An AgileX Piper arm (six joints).
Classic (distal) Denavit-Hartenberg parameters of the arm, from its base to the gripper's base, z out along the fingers. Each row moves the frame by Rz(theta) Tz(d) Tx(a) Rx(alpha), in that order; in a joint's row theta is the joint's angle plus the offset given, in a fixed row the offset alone. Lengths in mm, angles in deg.
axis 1: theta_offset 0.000  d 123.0  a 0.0  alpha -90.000
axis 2: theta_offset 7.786  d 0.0  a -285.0  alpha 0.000
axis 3: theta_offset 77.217  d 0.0  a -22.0  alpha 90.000
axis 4: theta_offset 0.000  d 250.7  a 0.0  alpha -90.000
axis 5: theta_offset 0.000  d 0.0  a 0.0  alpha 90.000
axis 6: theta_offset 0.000  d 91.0  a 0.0  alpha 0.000
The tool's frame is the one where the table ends.
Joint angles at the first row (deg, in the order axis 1, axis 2, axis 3, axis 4, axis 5, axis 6):
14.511, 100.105, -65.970, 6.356, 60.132, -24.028
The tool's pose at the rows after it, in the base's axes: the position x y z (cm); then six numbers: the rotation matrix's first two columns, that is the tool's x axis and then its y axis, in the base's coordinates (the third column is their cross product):
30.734, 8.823, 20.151, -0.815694, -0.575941, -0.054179, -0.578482, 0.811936, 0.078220
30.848, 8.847, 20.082, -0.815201, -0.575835, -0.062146, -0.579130, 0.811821, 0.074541
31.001, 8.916, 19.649, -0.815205, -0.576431, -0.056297, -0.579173, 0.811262, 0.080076
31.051, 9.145, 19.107, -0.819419, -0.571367, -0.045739, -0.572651, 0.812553, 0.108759
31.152, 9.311, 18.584, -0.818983, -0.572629, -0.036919, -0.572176, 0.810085, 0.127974
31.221, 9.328, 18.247, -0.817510, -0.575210, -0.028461, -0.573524, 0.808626, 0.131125
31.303, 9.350, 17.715, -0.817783, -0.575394, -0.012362, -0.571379, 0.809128, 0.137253
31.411, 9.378, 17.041, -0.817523, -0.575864, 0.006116, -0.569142, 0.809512, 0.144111
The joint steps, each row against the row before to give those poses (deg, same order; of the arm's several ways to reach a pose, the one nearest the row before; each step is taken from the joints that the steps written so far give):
0.000, 0.000, -0.183, -0.225, -0.257, 0.167
0.000, 0.127, 0.001, 0.000, -0.628, -0.058
0.001, 0.792, -0.019, 0.230, -0.331, -0.191
-0.001, 1.001, 0.000, 1.535, 0.196, -0.466
0.000, 0.987, -0.047, 1.005, 0.001, -0.647
0.000, 0.592, 0.002, 0.000, -0.053, -0.184
0.000, 0.936, -0.001, 0.000, 0.053, 0.000
0.001, 1.180, 0.000, 0.000, -0.045, -0.037

